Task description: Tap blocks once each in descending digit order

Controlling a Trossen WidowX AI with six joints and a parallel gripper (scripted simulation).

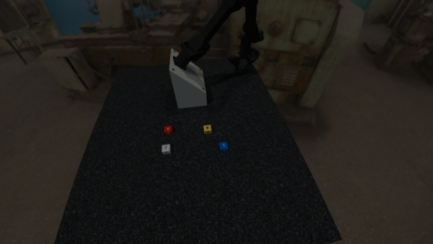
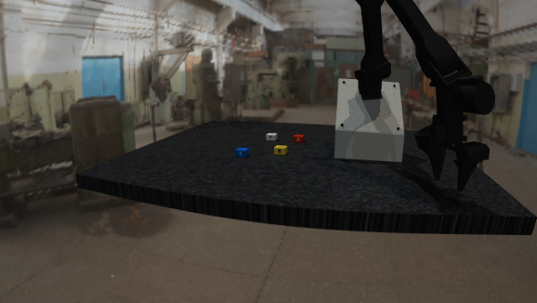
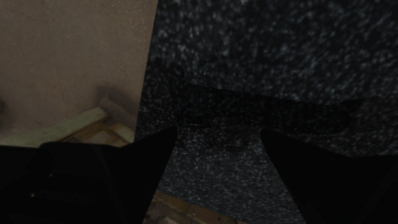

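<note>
The yellow block is 390 mm ahead of my gripper tip, 320 mm to the right of it and 10 mm below it. From my gripper tip the other things lie so: blue block: 490 mm ahead, 280 mm to the right, 10 mm below; white block: 500 mm to the right, 440 mm ahead, 10 mm below; red block: 480 mm to the right, 340 mm ahead, 10 mm below.
</note>
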